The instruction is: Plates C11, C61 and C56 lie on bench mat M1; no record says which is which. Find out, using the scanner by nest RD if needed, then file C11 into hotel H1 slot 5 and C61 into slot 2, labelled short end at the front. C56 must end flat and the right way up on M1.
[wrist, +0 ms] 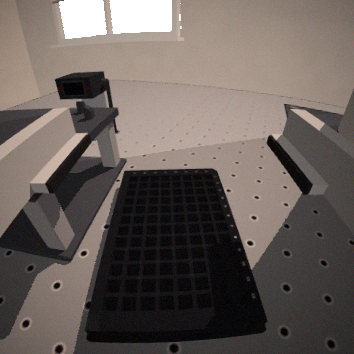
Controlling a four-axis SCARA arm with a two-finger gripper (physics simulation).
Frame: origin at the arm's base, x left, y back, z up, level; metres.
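Seen in the pictures: gripper, fingertip midpoint: (178,123).
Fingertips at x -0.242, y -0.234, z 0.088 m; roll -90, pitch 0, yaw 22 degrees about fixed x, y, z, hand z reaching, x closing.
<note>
Pixels of each thing's top centre, then the offset from my fingertips to it. "pt": a spot on its surface instead.
- black plate at its top centre: (172,222) dx +0.003, dy -0.017, dz -0.061 m
- black box-shaped scanner at its top centre: (80,73) dx -0.167, dy +0.098, dz +0.006 m
- raised dark nest platform at a spot on its surface: (102,120) pt dx -0.073, dy +0.022, dz -0.016 m
A black plate (167,240) with a grid of square wells lies flat, wells up, on the perforated bench surface in the middle of the wrist view. Its lower right part is in deep shadow, and I cannot read a label on it. My gripper (178,123) is open above the plate, one finger to each side, with wide gaps between the pads and the plate's long sides. A black box-shaped scanner (75,89) with red marks stands at the back left. Hotel H1 does not show in this view.
A raised dark nest platform (102,120) on pale legs stands at the left, partly behind the left finger, with a dark area (95,195) beneath it. A dark base plate (326,118) shows at the right edge behind the right finger. A wall with a window stands behind.
</note>
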